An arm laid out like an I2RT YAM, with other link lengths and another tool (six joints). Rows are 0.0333 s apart.
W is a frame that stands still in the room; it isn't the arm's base.
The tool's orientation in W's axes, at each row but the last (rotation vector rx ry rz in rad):
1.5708 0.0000 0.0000
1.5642 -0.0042 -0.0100
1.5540 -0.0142 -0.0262
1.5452 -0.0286 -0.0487
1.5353 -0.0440 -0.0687
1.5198 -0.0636 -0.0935
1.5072 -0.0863 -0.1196
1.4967 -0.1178 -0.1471
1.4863 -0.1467 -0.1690
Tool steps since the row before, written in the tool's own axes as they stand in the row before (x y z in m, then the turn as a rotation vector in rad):
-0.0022 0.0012 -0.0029 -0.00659 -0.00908 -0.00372
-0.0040 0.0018 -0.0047 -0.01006 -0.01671 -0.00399
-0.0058 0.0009 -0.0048 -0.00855 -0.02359 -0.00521
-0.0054 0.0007 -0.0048 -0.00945 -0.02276 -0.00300
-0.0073 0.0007 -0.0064 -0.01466 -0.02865 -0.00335
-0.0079 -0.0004 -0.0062 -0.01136 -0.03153 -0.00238
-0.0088 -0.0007 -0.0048 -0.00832 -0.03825 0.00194
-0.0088 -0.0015 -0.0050 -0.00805 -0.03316 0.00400
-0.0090 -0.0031 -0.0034 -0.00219 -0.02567 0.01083
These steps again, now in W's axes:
-0.0022 0.0029 0.0012 -0.00659 0.00372 -0.00908
-0.0040 0.0047 0.0018 -0.01009 0.00397 -0.01670
-0.0057 0.0050 0.0009 -0.00860 0.00504 -0.02361
-0.0051 0.0051 0.0006 -0.00960 0.00290 -0.02271
-0.0068 0.0069 0.0006 -0.01487 0.00342 -0.02853
-0.0072 0.0069 -0.0006 -0.01174 0.00198 -0.03142
-0.0081 0.0059 -0.0008 -0.00947 -0.00309 -0.03791
-0.0079 0.0063 -0.0017 -0.00942 -0.00482 -0.03269
-0.0082 0.0049 -0.0033 -0.00489 -0.01210 -0.02471

